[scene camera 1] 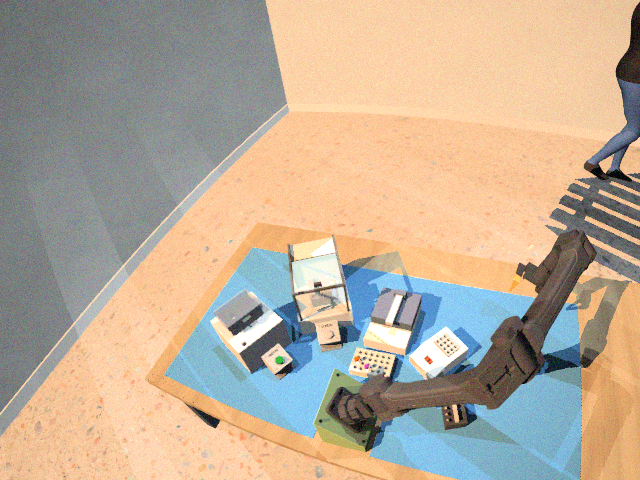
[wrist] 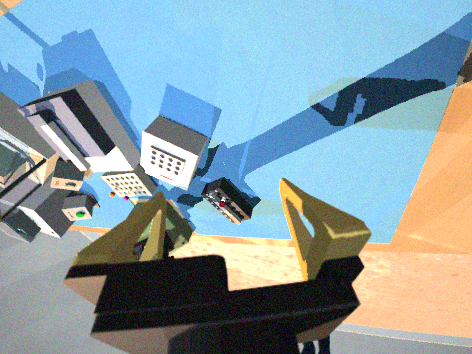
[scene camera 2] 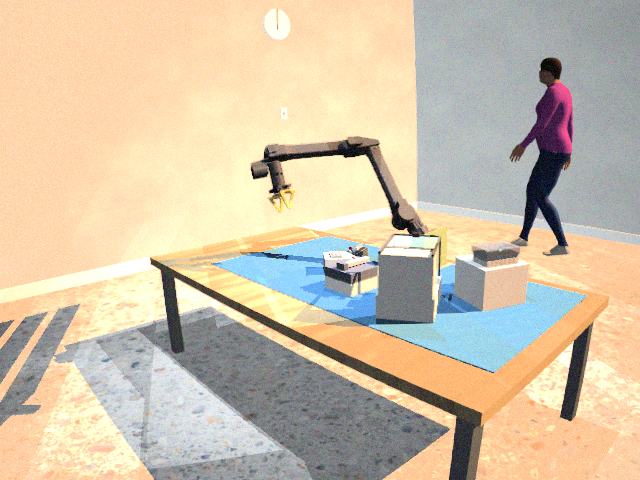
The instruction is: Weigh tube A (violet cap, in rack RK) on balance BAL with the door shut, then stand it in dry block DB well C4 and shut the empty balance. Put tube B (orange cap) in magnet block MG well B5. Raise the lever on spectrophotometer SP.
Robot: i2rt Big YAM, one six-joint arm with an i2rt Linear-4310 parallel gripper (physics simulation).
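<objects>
On a lever device, [wrist: 76,121] and [scene camera 1: 416,305] are the same spot.
</objects>
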